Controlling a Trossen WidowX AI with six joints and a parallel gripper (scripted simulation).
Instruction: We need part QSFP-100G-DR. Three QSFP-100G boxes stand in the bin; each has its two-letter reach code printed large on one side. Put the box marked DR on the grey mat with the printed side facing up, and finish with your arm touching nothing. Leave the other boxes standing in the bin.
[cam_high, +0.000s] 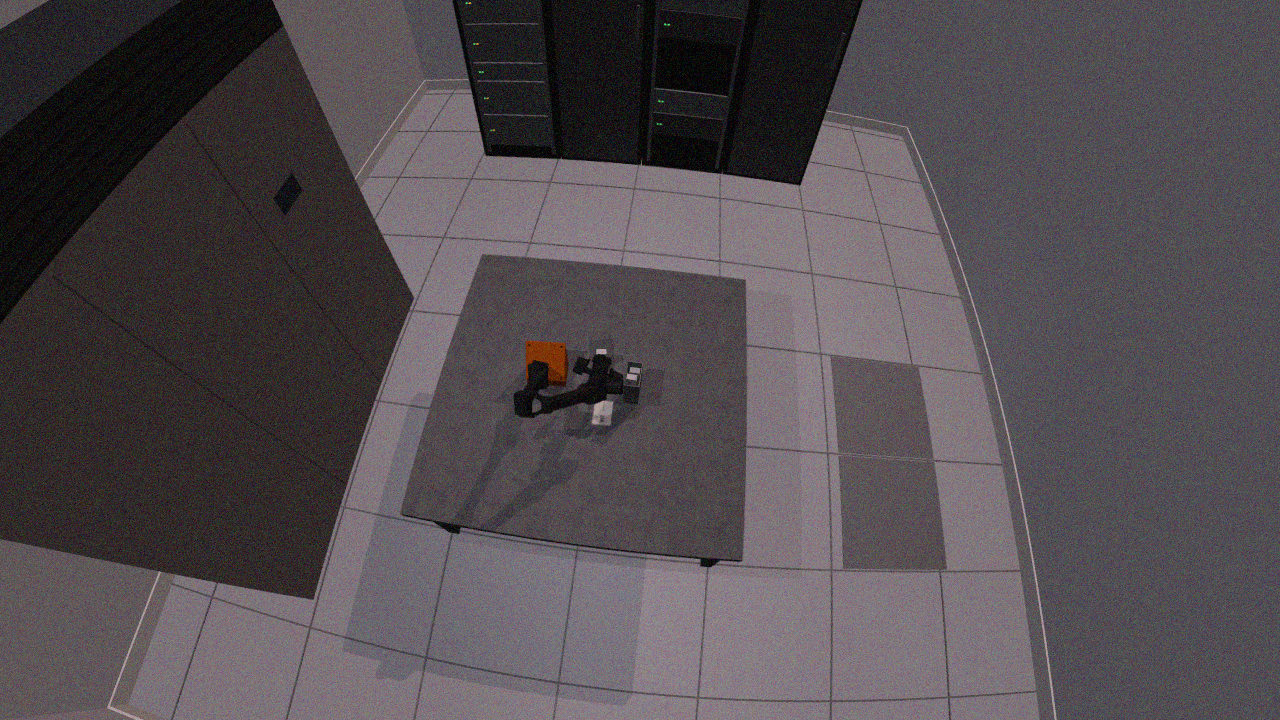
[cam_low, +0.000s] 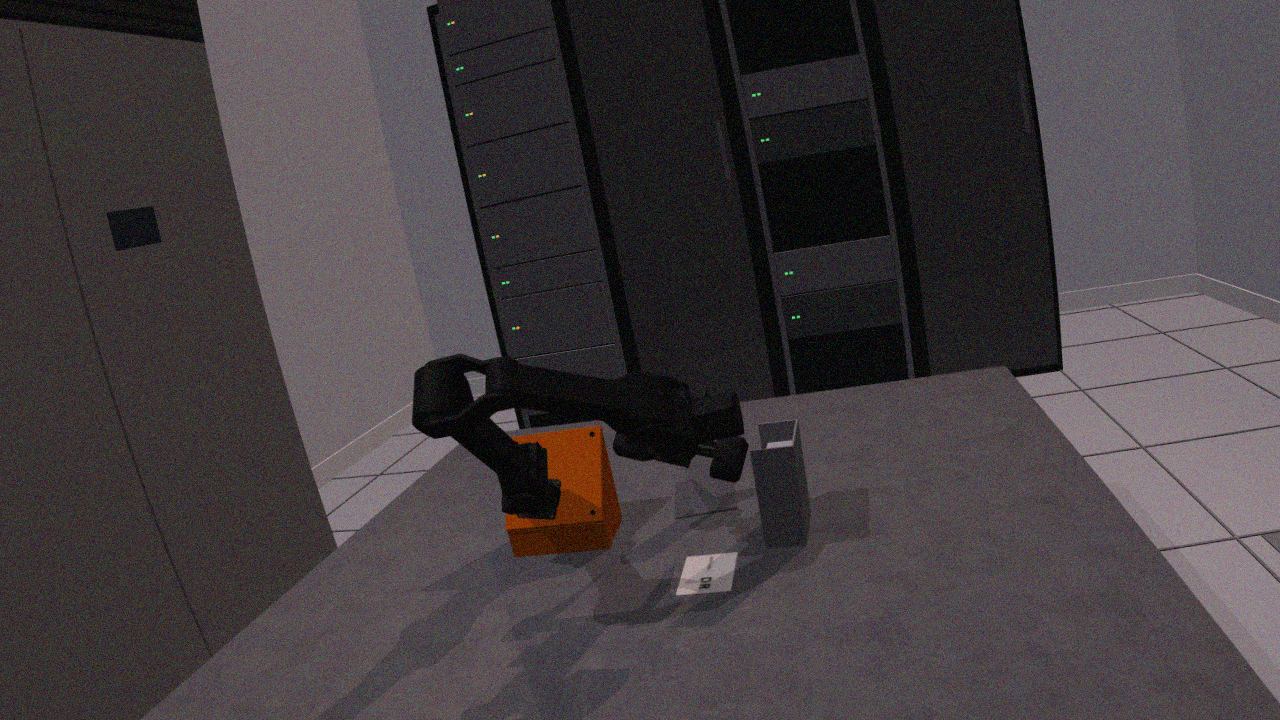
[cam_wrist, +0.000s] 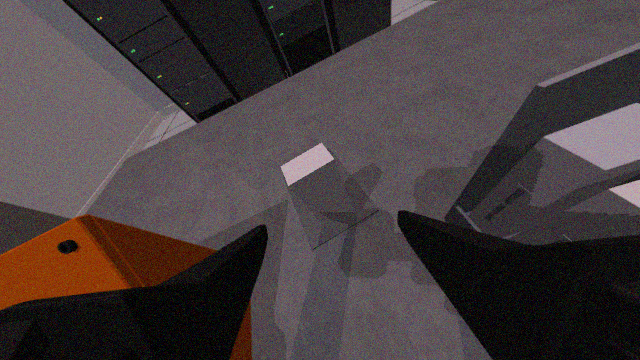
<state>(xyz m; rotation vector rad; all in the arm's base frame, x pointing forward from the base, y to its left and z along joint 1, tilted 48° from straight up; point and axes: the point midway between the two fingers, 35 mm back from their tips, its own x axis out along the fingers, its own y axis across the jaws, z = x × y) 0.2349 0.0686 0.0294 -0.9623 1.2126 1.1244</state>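
Right now the white box is 10 mm behind my gripper tip, 60 mm to the left of it and 50 mm below it. The rest, counted from my gripper tip: grey mat: 20 mm behind, 110 mm to the left, 110 mm below.
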